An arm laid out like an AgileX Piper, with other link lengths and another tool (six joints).
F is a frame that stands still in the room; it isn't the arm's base.
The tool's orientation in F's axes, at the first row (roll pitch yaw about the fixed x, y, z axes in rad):
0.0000, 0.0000, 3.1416
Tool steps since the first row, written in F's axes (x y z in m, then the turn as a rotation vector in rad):
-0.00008, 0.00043, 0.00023, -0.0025, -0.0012, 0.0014
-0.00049, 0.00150, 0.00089, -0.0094, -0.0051, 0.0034
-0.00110, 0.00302, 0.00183, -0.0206, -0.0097, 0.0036
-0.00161, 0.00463, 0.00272, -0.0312, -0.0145, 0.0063
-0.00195, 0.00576, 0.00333, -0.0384, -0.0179, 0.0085
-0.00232, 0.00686, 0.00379, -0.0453, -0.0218, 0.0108
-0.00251, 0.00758, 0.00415, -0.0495, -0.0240, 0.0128
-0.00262, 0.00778, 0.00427, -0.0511, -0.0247, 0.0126
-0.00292, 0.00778, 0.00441, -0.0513, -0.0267, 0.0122
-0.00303, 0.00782, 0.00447, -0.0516, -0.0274, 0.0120
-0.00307, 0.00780, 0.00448, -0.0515, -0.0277, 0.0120
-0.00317, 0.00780, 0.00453, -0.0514, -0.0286, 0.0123
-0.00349, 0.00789, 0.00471, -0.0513, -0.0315, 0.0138
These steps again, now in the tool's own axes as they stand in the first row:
0.00008, -0.00043, 0.00023, 0.0025, 0.0012, 0.0014
0.00049, -0.00150, 0.00089, 0.0094, 0.0051, 0.0034
0.00110, -0.00302, 0.00183, 0.0206, 0.0097, 0.0036
0.00161, -0.00463, 0.00272, 0.0312, 0.0145, 0.0063
0.00195, -0.00576, 0.00333, 0.0384, 0.0179, 0.0085
0.00232, -0.00686, 0.00379, 0.0453, 0.0218, 0.0108
0.00251, -0.00758, 0.00415, 0.0495, 0.0240, 0.0128
0.00262, -0.00778, 0.00427, 0.0511, 0.0247, 0.0126
0.00292, -0.00778, 0.00441, 0.0513, 0.0267, 0.0122
0.00303, -0.00782, 0.00447, 0.0516, 0.0274, 0.0120
0.00307, -0.00780, 0.00448, 0.0515, 0.0277, 0.0120
0.00317, -0.00780, 0.00453, 0.0514, 0.0286, 0.0123
0.00349, -0.00789, 0.00471, 0.0513, 0.0315, 0.0138

